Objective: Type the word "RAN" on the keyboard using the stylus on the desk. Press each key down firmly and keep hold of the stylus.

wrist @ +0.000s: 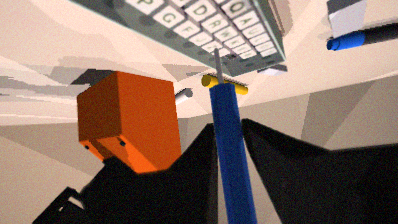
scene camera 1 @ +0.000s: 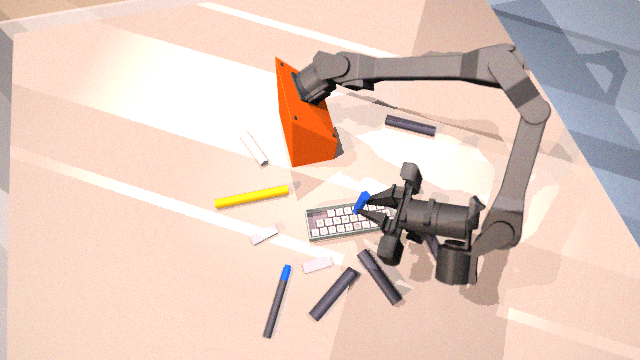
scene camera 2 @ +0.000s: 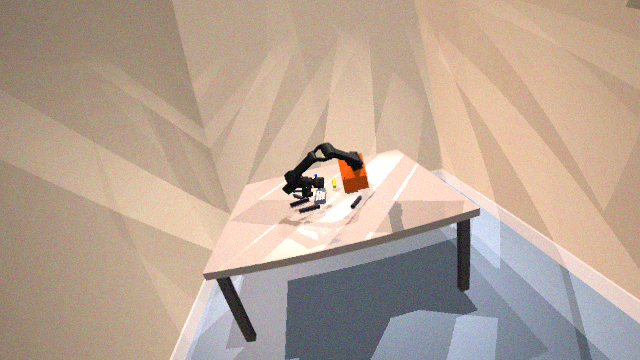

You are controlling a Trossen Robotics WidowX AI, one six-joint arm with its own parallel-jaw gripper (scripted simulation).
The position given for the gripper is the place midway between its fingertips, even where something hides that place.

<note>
In view: the gripper [scene camera 1: 358, 206].
The gripper shows as well in the wrist view [wrist: 227, 127].
</note>
